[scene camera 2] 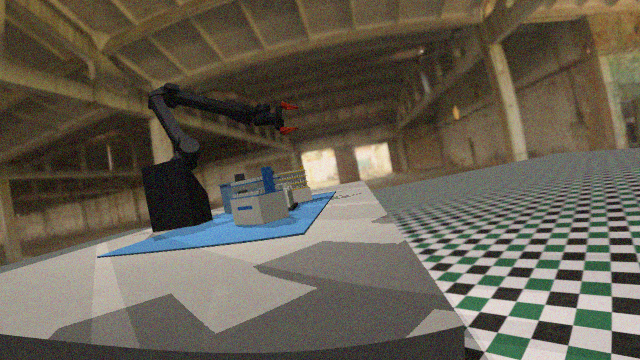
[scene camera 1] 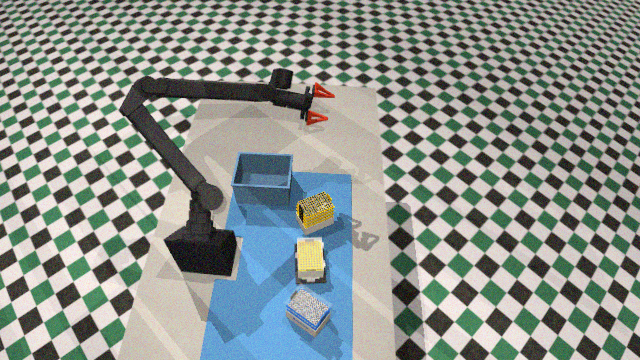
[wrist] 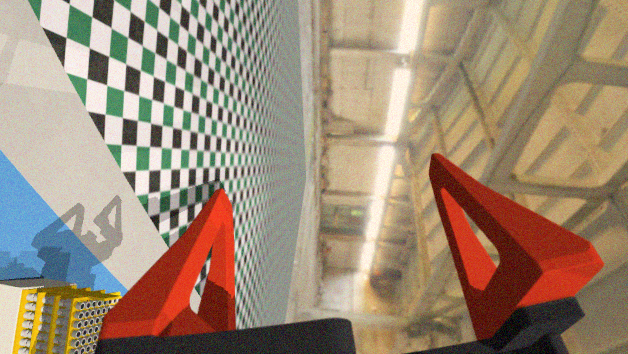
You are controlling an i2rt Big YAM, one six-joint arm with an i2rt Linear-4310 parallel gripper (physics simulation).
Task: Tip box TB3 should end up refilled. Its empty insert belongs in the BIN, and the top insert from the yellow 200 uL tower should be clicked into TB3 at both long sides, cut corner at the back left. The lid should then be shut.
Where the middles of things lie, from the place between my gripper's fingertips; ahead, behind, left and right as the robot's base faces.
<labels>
Right now my hand is 25 cm past the blue bin (scene camera 1: 259,178), 10 cm to the left of it and 29 cm above it. From my hand the other things lie so: clear lid (scene camera 1: 310,250) 6 cm behind, 42 cm to the right, 28 cm below; blue-trimmed tip box (scene camera 1: 304,307) 7 cm behind, 62 cm to the right, 29 cm below.
</labels>
